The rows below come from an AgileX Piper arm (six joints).
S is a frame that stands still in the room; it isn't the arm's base.
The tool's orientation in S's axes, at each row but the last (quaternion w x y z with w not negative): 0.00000, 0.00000, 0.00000, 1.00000; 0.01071, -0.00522, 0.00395, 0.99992; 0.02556, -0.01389, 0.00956, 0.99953; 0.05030, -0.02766, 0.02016, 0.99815; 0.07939, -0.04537, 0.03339, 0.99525; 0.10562, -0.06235, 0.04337, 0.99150; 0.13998, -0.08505, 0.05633, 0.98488; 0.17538, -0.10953, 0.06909, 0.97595; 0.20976, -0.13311, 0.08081, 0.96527; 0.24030, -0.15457, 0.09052, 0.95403; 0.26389, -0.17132, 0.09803, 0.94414; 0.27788, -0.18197, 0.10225, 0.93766; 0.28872, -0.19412, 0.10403, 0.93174
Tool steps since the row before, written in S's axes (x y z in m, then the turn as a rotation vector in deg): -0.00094, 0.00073, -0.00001, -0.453, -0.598, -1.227; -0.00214, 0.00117, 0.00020, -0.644, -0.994, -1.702; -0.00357, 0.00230, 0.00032, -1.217, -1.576, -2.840; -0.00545, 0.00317, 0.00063, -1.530, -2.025, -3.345; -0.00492, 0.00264, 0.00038, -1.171, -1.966, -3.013; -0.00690, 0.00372, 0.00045, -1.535, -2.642, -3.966; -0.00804, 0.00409, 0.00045, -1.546, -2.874, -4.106; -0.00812, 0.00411, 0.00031, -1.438, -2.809, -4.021; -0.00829, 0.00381, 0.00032, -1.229, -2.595, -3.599; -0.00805, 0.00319, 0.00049, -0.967, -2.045, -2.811; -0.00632, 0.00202, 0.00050, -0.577, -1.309, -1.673; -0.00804, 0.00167, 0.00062, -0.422, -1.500, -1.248; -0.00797, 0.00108, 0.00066, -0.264, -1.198, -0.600
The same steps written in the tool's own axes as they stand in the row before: 0.00094, -0.00073, -0.00001, 0.453, 0.598, -1.227; 0.00216, -0.00112, 0.00023, 0.640, 0.994, -1.703; 0.00367, -0.00211, 0.00046, 1.215, 1.584, -2.836; 0.00569, -0.00257, 0.00105, 1.510, 2.043, -3.343; 0.00521, -0.00179, 0.00099, 1.135, 1.947, -3.039; 0.00739, -0.00211, 0.00160, 1.476, 2.614, -4.007; 0.00861, -0.00157, 0.00221, 1.451, 2.826, -4.173; 0.00870, -0.00089, 0.00255, 1.353, 2.736, -4.100; 0.00863, 0.00014, 0.00296, 1.129, 2.496, -3.700; 0.00794, 0.00120, 0.00327, 0.880, 1.969, -2.893; 0.00582, 0.00171, 0.00274, 0.482, 1.250, -1.746; 0.00683, 0.00317, 0.00334, 0.100, 1.360, -1.459; 0.00630, 0.00379, 0.00333, -0.143, 1.076, -0.829
